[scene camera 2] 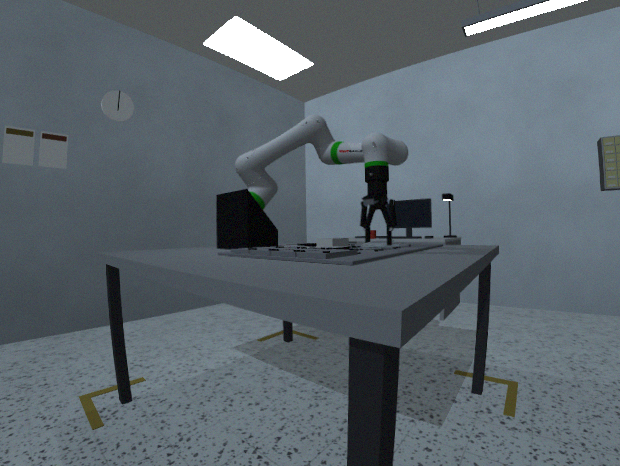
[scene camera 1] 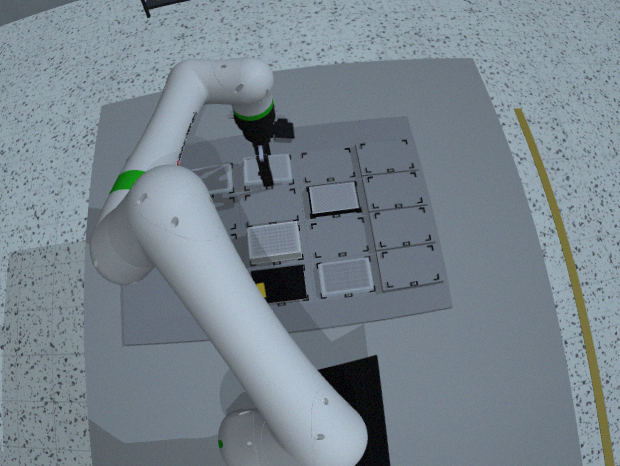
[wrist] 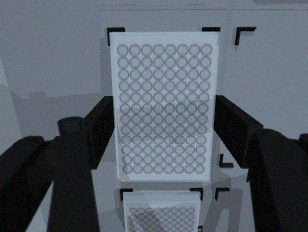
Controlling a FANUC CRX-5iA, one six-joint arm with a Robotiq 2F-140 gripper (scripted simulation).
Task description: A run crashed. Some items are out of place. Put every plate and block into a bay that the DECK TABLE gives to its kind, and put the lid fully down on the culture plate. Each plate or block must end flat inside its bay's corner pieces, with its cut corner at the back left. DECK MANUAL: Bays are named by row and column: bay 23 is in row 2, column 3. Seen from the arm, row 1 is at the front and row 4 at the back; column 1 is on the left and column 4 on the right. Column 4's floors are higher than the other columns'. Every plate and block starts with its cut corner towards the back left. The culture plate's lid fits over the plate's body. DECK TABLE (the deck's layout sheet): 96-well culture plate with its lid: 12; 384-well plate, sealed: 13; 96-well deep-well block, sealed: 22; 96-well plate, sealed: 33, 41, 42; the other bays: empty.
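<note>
A culture plate lid (scene camera 1: 280, 284) and a deep-well block (scene camera 1: 270, 243) are visible. In the wrist view the lid is out of frame; the block is out of frame in the wrist view as well. The gripper (scene camera 2: 378, 245) is visible also as the gripper (scene camera 1: 267, 170) and the gripper (wrist: 163, 110).
</note>
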